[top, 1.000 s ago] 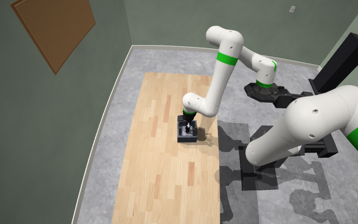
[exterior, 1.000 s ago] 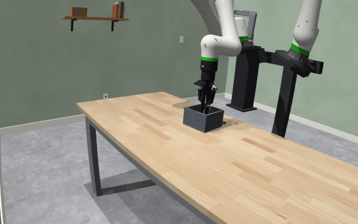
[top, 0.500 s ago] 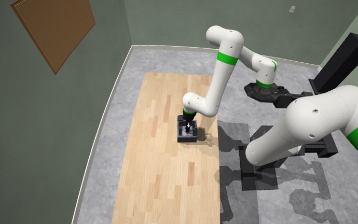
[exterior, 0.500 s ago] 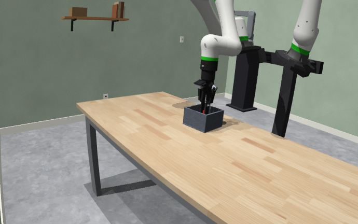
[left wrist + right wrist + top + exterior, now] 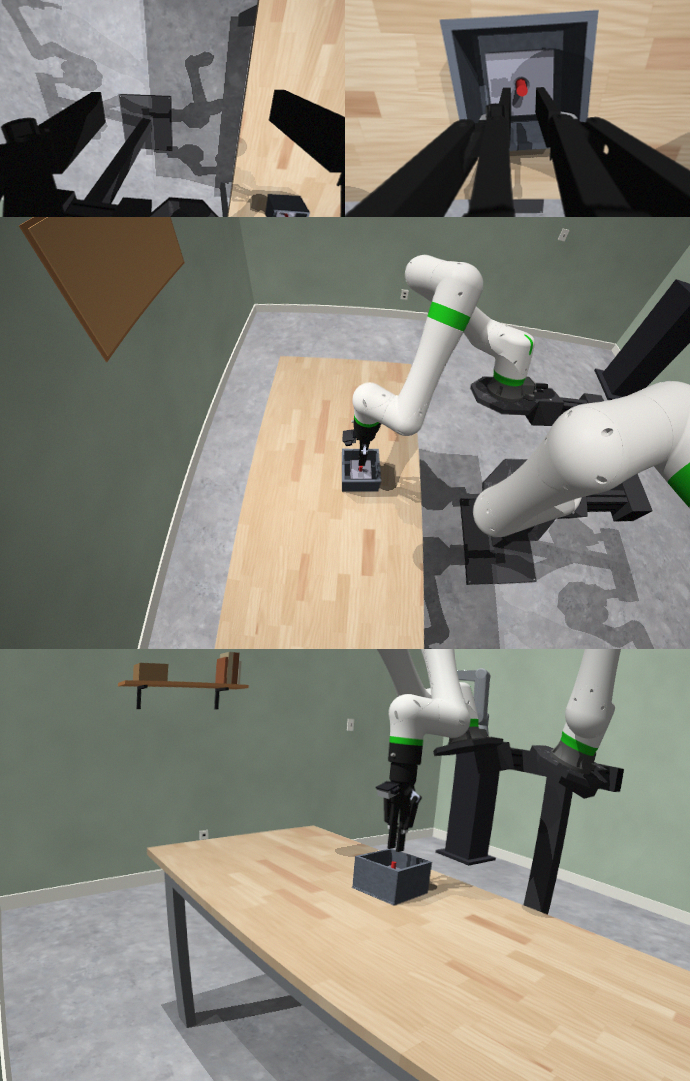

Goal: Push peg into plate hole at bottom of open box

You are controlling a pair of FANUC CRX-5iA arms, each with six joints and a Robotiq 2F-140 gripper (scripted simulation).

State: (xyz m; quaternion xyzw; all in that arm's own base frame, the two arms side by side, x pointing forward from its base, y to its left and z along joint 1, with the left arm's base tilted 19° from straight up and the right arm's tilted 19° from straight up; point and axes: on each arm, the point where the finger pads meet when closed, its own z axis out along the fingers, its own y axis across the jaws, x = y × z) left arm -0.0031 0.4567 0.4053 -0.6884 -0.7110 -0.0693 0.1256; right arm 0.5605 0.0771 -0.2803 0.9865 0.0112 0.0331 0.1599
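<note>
Now: the red peg 110 mm below my right hand. The rest, counted from my right hand: grey-blue box 130 mm below; then light plate 110 mm below.
</note>
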